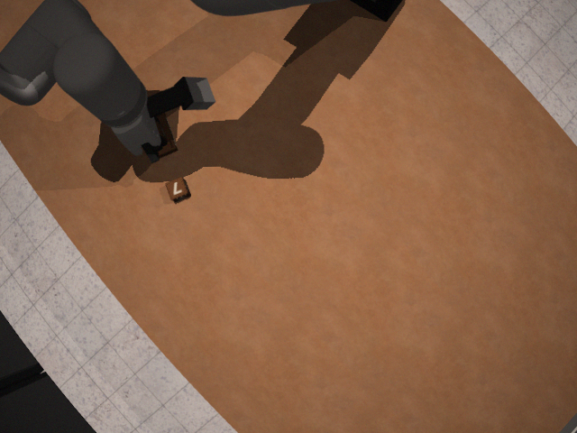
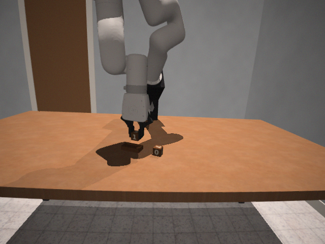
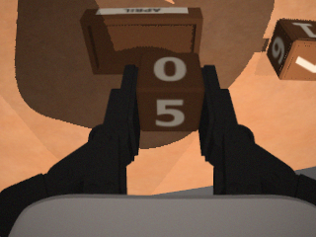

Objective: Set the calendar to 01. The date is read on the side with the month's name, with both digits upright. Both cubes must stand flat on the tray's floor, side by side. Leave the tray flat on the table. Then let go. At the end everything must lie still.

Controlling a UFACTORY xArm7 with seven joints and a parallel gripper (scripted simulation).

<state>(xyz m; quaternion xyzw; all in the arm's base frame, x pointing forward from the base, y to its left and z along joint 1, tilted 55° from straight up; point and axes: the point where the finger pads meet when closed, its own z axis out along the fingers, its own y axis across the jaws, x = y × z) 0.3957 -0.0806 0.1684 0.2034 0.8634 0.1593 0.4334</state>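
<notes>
Right now my hand is 70 mm above the calendar tray, 20 mm to the left of it and 10 mm past it. Also, from my hand: cube (90 mm to the left, 60 mm below, 30 mm ahead).
</notes>
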